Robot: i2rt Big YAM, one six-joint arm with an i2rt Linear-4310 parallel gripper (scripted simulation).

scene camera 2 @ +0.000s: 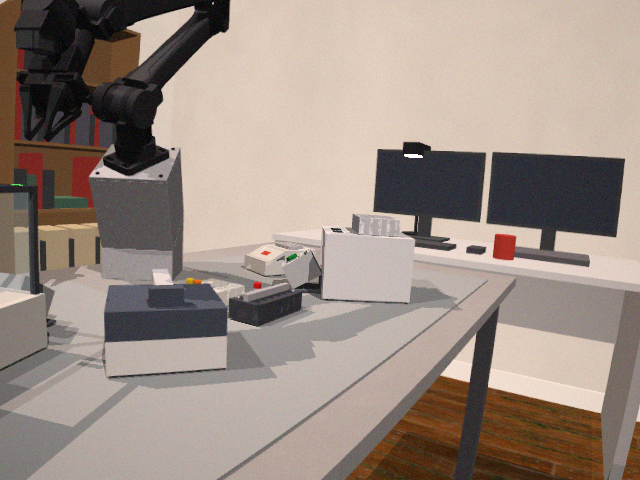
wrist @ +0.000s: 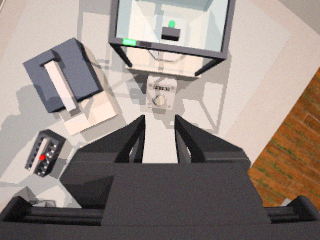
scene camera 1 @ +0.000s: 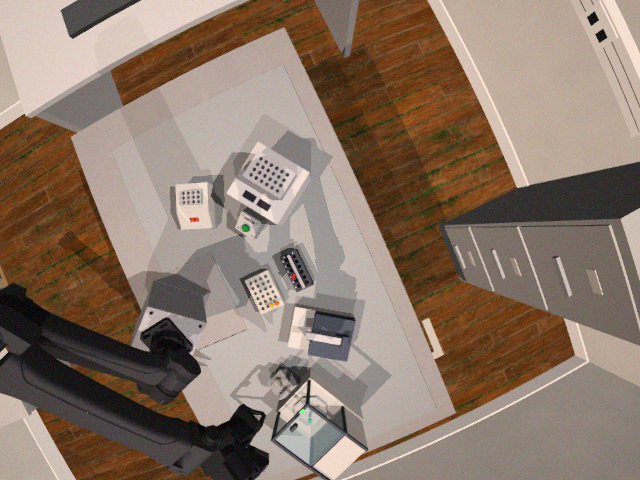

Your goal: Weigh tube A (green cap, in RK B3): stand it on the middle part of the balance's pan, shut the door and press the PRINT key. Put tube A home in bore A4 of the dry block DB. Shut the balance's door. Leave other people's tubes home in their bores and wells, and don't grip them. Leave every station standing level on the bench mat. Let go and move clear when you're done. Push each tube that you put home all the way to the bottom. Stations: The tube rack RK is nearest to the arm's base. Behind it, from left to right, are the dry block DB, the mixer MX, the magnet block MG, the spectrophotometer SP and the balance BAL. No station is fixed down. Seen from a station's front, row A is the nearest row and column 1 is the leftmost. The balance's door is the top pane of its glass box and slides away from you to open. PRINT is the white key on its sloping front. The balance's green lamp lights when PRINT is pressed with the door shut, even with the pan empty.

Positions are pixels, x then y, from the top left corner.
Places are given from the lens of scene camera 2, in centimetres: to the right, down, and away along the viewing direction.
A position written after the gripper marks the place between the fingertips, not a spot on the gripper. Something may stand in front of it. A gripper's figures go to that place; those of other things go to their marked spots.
gripper (scene camera 2: pixel 36 139): -42, -15, 61
black magnet block (scene camera 2: pixel 260 306): -10, 11, 71
spectrophotometer (scene camera 2: pixel 183 327): -16, 10, 51
white dry block (scene camera 2: pixel 267 260): -13, 5, 110
mixer block (scene camera 2: pixel 376 226): 12, -3, 92
The marked spots on the mixer block and the spectrophotometer are 51 cm apart.
